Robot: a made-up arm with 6 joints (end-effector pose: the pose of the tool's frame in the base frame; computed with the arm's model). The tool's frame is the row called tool. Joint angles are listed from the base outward.
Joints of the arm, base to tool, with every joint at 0 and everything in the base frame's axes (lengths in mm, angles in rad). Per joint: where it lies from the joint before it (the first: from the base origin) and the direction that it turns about. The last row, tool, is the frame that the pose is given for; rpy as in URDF.
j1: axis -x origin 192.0 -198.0 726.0
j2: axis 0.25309 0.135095 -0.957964 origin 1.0 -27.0 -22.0
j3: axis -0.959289 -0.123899 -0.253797 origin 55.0 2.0 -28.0
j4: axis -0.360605 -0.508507 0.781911 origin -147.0 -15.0 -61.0
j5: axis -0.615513 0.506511 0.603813 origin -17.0 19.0 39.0
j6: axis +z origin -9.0 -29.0 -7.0
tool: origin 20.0 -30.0 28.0 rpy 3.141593 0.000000 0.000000
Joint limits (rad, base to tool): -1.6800..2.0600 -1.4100..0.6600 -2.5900..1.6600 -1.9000..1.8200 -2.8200..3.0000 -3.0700..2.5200
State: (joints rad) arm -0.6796 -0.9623 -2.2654 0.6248 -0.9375 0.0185
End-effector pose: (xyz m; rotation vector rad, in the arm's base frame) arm 0.1456 -0.2224 0.5408 -0.0369 -0.4128 0.7488
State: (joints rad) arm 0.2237 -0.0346 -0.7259 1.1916 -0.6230 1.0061
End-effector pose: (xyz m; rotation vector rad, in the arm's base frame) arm 0.0850 -0.2913 0.6707 -1.5744 -1.9950 -1.4037
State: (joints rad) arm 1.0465 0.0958 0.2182 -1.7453 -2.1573 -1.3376
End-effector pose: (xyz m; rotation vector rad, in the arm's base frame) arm 0.1627 -0.2814 0.6790 1.0432 1.0851 -1.4594
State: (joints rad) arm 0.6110 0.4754 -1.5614 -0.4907 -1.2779 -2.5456
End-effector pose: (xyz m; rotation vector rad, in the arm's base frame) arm 0.0598 -0.2327 0.7109 1.2136 1.7613 1.8503
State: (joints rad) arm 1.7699 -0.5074 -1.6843 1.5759 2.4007 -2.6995
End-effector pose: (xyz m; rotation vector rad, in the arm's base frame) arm 0.0598 -0.2644 0.8951 1.7324 0.8402 2.0400
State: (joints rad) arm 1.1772 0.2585 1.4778 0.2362 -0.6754 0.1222
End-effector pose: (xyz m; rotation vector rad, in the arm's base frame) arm 0.0653 -0.2468 0.7026 0.7862 0.0273 0.5201
